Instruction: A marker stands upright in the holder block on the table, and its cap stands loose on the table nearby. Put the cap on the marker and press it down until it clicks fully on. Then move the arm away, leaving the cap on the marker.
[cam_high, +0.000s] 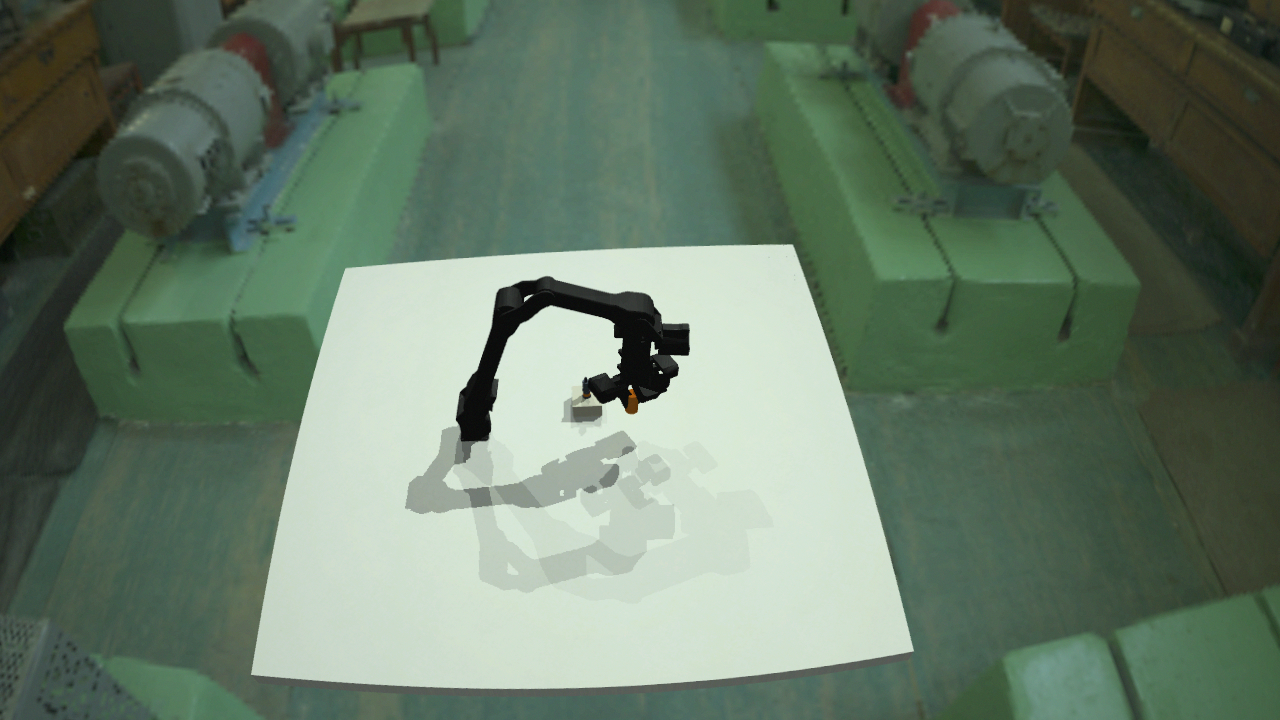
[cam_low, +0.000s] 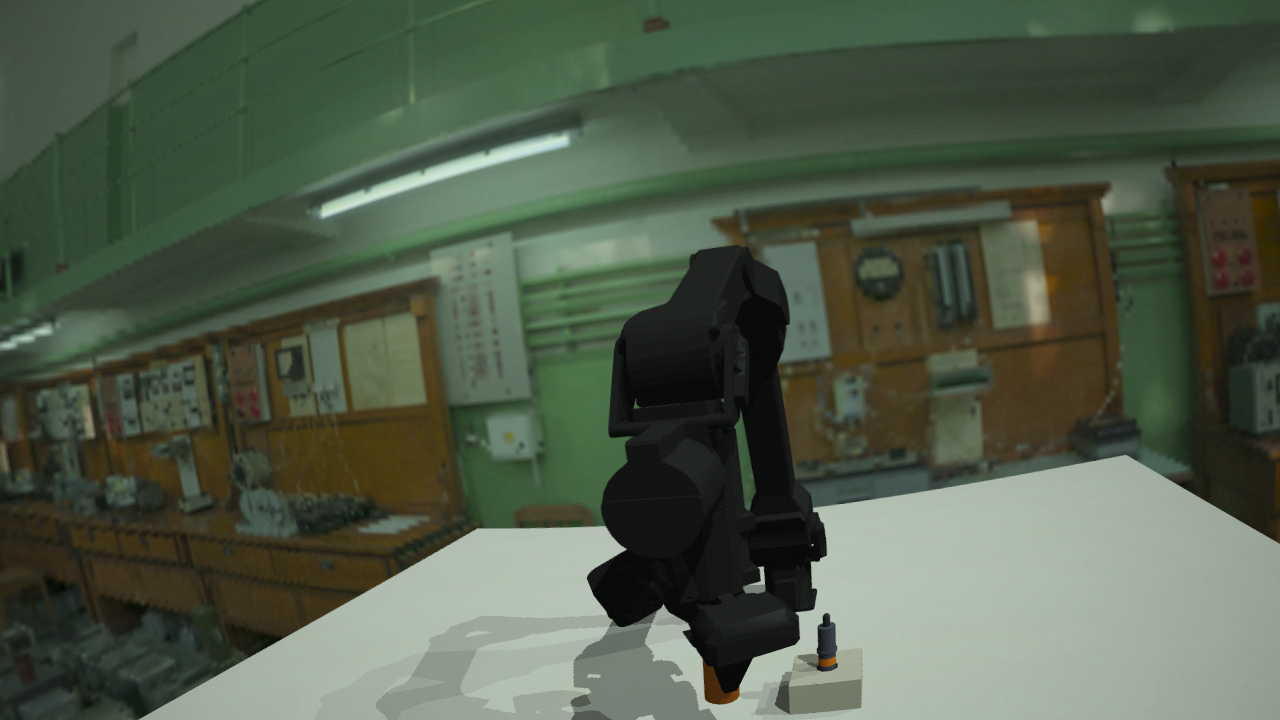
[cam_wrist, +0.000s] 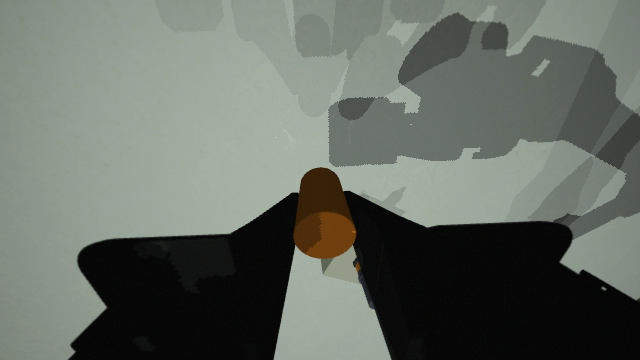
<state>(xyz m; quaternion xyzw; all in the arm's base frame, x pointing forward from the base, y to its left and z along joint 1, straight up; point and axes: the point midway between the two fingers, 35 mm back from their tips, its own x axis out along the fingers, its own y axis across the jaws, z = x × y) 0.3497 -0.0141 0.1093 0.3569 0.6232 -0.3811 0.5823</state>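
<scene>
The holder block lies 9 cm behind my gripper tip, 7 cm to the left of it and 6 cm below it. The rest, counted from my gripper tip: orange cap: 1 cm above.
</scene>
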